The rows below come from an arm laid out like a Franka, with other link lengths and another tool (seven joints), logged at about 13 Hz.
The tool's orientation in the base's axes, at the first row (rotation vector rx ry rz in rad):
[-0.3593 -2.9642 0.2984]
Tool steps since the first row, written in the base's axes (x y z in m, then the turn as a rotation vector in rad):
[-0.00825 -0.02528 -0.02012 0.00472 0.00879 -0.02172]
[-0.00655 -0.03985 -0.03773 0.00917 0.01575 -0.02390]
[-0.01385 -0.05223 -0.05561 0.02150 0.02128 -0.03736]
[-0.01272 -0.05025 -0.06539 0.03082 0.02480 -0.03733]
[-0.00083 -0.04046 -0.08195 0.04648 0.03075 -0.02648]
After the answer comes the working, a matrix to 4 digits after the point.
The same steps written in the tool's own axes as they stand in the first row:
[-0.00068 -0.02162 0.02538 -0.00484 0.01402 0.01874]
[-0.00798 -0.03137 0.04480 -0.00764 0.02209 0.01889]
[-0.00610 -0.04097 0.06555 -0.01966 0.03295 0.02896]
[-0.00781 -0.03676 0.07450 -0.02774 0.03835 0.02679]
[-0.01871 -0.02130 0.08689 -0.04007 0.04518 0.01266]

The tool's axes in the first row as the columns of a matrix, in the base's axes (rounded; the answer above uses it unrounded):
[-0.9616 0.2214 -0.1623]
[0.2493 0.9518 -0.1787]
[0.1150 -0.2123 -0.9704]

